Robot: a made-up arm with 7 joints.
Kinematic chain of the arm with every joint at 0, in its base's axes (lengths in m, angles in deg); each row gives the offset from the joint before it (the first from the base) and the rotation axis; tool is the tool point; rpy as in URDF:
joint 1: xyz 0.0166 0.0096 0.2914 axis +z
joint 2: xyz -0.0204 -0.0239 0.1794 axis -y
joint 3: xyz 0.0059 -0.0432 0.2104 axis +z
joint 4: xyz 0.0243 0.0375 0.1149 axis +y
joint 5: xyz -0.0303 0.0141 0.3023 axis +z
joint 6: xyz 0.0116 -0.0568 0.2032 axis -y
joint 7: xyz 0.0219 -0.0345 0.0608 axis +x
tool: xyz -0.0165 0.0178 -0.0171 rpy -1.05 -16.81 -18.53
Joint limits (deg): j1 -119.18..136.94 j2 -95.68..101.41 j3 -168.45..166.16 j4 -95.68..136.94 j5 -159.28..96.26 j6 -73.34..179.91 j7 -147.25..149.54
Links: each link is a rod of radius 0.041 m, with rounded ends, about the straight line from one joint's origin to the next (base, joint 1, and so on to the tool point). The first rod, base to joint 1, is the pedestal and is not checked.
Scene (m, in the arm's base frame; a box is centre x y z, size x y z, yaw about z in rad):
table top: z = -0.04
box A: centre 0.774 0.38 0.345 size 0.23 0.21 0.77 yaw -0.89
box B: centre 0.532 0.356 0.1 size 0.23 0.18 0.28 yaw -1
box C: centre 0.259 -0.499 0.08 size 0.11 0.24 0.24 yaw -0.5
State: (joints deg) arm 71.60 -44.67 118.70 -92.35 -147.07 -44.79 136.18
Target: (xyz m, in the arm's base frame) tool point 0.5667 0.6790 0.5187
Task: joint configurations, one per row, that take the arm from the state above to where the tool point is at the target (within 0.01 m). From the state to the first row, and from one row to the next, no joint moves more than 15 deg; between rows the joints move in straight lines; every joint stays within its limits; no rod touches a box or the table.
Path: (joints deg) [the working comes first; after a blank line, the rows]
Joints at the target: 81.18 -74.13 128.48 -32.83 -151.66 -23.12 136.79
Straight joint move there: touches box A.

1: 75.46 -42.00 130.56 -87.93 -144.81 -47.56 139.52
2: 79.33 -39.32 142.43 -83.50 -142.54 -50.33 142.86
3: 83.19 -36.65 154.29 -79.08 -140.28 -53.09 146.20
4: 87.06 -33.98 166.16 -74.66 -138.01 -55.86 149.54
5: 85.10 -47.36 153.60 -60.72 -142.56 -44.95 145.29
6: 83.14 -60.75 141.04 -46.77 -147.11 -34.03 141.04
7: 81.18 -74.13 128.48 -32.83 -151.66 -23.12 136.79

